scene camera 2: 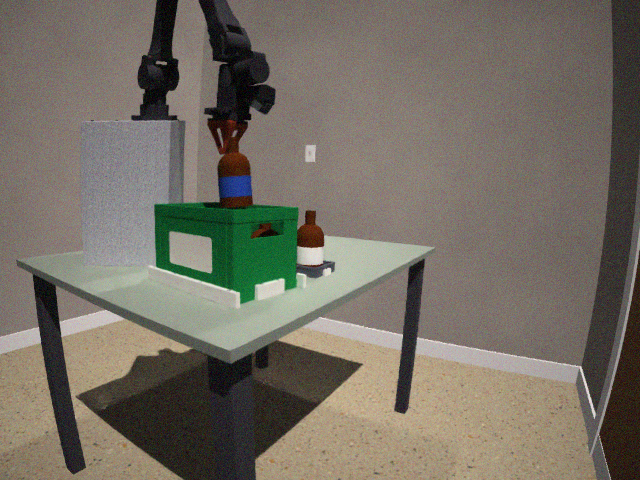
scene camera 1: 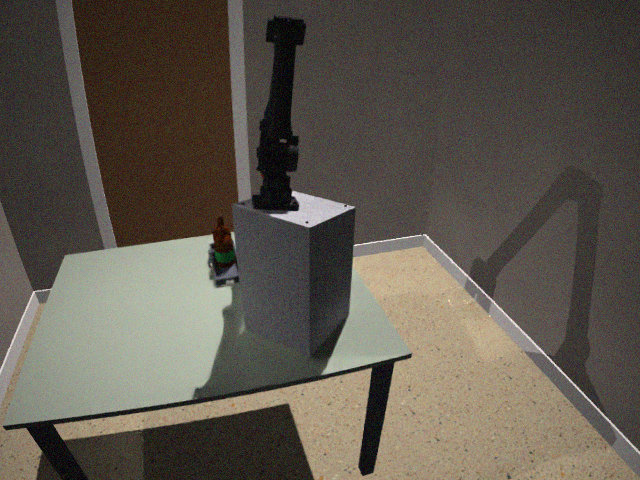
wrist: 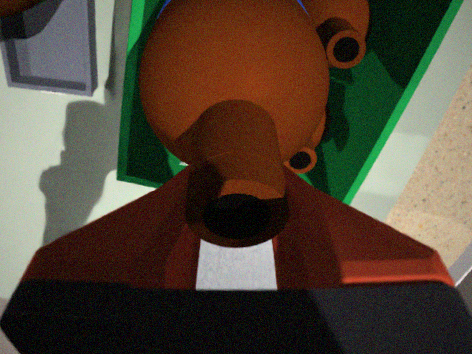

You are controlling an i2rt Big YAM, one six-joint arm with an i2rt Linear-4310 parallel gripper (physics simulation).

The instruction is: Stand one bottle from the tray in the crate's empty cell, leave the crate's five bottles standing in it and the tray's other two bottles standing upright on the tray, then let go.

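Places are measured from the arm's base along level axes (x ahead, y left, z up), in millimetres.
Pixels of known places: gripper, fingertip midpoint: (scene camera 2: 225,154) (wrist: 236,176); arm's base, origin of the base link: (scene camera 2: 154,120) (scene camera 1: 274,205).
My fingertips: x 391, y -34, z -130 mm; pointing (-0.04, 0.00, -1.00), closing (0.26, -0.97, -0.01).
Note:
For each thing: its top centre in the pictures, then the offset to it from my fingertips. Level surfaces: height alone.
- brown bottle with a blue band, middle of its top: (wrist: 227,200) (scene camera 2: 235,137) dz +39, dx +22, dy +8 mm
- green crate, middle of its top: (wrist: 288,38) (scene camera 2: 223,205) dz -113, dx +23, dy -24 mm
- white-banded bottle, middle of its top: (scene camera 2: 310,210) (scene camera 1: 220,217) dz -128, dx +90, dy +208 mm
- grey tray, middle of its top: (scene camera 2: 281,258) (scene camera 1: 224,258) dz -262, dx +0, dy +202 mm
- green-banded bottle, middle of its top: (scene camera 1: 221,228) dz -128, dx +2, dy +202 mm
- pale green table, its level: dz -288 mm
My gripper (scene camera 2: 227,144) (wrist: 236,176) is shut on the neck of a brown bottle with a blue band (scene camera 2: 235,180) (wrist: 235,65). The bottle is upright, its base at about the height of the rim of the green crate (scene camera 2: 196,248) (wrist: 385,145). In the wrist view it hides much of the crate, and the empty cell cannot be made out. Two standing bottles (wrist: 346,49) (wrist: 301,160) show in the crate there. A white-banded bottle (scene camera 2: 310,242) stands upright on the grey tray (scene camera 2: 325,267) (wrist: 55,89) (scene camera 1: 227,282). A green-banded bottle (scene camera 1: 223,248) stands upright on the tray.
White strips (scene camera 2: 191,286) lie along the crate's foot on the pale green table (scene camera 1: 129,320) (scene camera 2: 382,250). A tall grey pedestal (scene camera 1: 279,268) (scene camera 2: 124,196) carries the arm and hides the crate in scene camera 1. The tray is beside the crate.

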